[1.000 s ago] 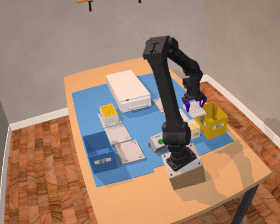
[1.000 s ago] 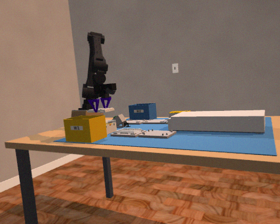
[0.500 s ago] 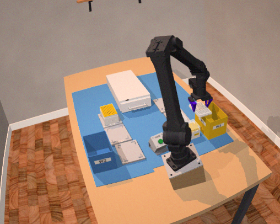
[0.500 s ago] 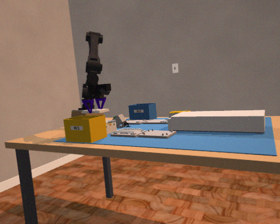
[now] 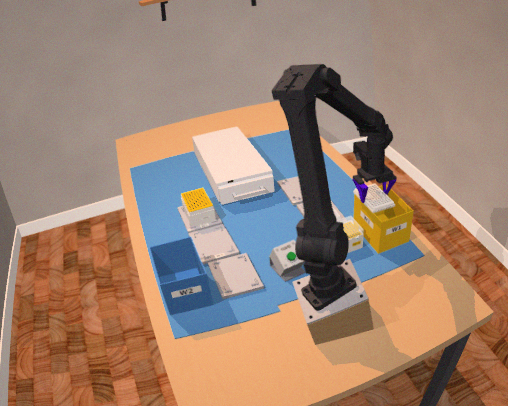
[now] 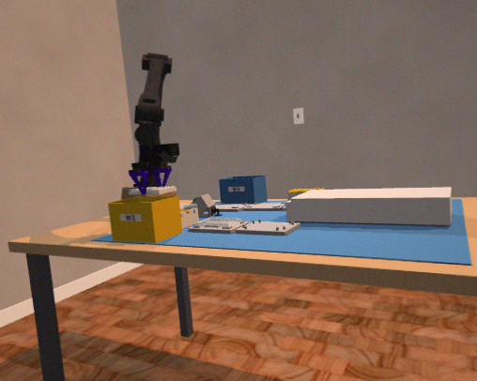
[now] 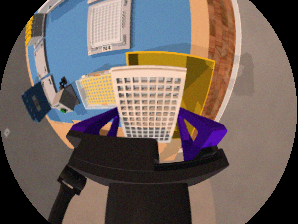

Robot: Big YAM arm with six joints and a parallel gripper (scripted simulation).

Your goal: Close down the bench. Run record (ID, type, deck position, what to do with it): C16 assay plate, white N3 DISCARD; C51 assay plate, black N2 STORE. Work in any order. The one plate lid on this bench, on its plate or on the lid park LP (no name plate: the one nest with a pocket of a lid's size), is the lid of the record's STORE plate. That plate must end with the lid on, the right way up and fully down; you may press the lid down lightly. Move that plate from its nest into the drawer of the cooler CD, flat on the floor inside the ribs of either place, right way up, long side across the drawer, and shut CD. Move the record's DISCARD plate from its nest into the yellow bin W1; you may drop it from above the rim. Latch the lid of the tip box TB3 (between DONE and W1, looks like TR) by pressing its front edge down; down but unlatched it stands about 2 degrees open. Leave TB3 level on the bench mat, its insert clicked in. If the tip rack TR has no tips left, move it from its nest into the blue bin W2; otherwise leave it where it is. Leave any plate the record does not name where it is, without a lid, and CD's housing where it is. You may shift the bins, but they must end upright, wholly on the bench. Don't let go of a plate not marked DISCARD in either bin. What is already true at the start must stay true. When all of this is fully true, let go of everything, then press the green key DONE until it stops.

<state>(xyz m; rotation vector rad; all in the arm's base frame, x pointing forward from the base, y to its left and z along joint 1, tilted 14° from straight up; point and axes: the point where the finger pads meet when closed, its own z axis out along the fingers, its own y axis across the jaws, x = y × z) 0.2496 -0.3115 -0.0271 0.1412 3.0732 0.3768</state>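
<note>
Right now the yellow bin W1 is 1 cm behind my hand, 4 cm to the right of it and 11 cm below it. The rest, counted from my hand: tip box TB3 (1 cm ahead, 12 cm to the left, 10 cm below); tip box lid (1 cm ahead, 12 cm to the left, 9 cm below); white assay plate (right at my hand).
</note>
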